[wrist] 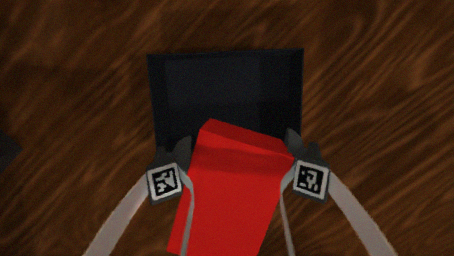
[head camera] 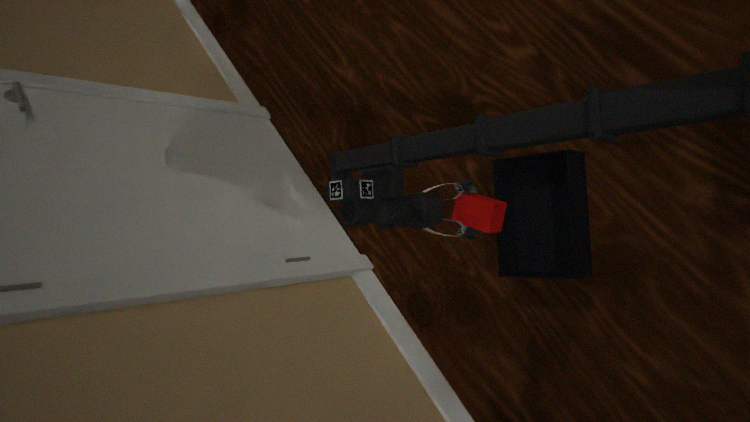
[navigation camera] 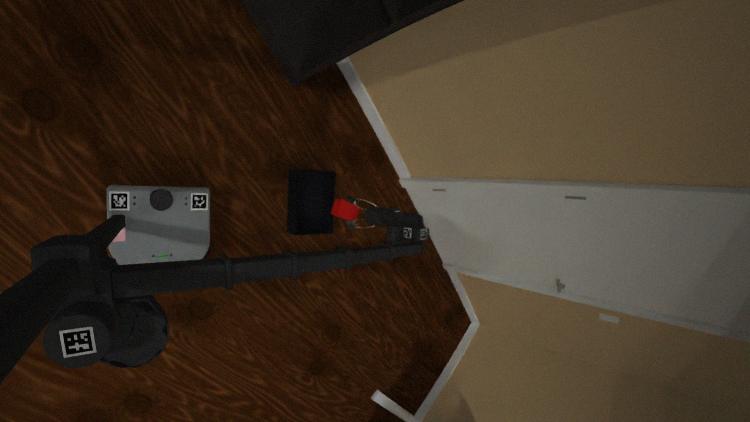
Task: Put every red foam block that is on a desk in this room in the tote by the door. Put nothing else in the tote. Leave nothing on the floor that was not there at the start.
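Frame: origin at the robot's base, x ahead, y left, z up, level; millimetres.
Seen in the pictures: gripper, between the fingertips: (wrist: 235, 149) (head camera: 475, 209) (navigation camera: 346, 211); robot's base, origin of its link: (navigation camera: 161, 198).
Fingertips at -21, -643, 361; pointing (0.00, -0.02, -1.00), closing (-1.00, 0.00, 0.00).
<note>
Pixels of each thing's top centre, then the offset from my fingertips to it, as dx, dy, dz.
- red foam block, centre of its top: (wrist: 226, 209) (head camera: 472, 212) (navigation camera: 349, 210) +6, +24, +48
- black open tote, centre of its top: (wrist: 225, 104) (head camera: 531, 216) (navigation camera: 316, 202) +20, -10, -260
A red foam block (head camera: 478, 212) (navigation camera: 345, 209) (wrist: 232, 200) is held between the two fingertips of my gripper (head camera: 465, 209) (navigation camera: 351, 212) (wrist: 235, 149), which is shut on it. The block is slightly turned between the fingers. The black open tote (head camera: 545, 220) (navigation camera: 310, 202) (wrist: 215, 82) stands on the wooden floor. In the head and navigation views the block's far end meets the tote's door-side edge. In the wrist view the block hides the tote's near part. How high the block is above the tote's rim is hard to tell.
A white door (head camera: 183, 199) (navigation camera: 524, 230) stands behind the wrist, between tan walls (head camera: 209, 356) (navigation camera: 550, 104). My arm (head camera: 545, 125) (navigation camera: 262, 270) stretches beside the tote. My grey base (navigation camera: 173, 225) is on the tote's other side. Dark furniture (navigation camera: 314, 31) stands against the wall.
</note>
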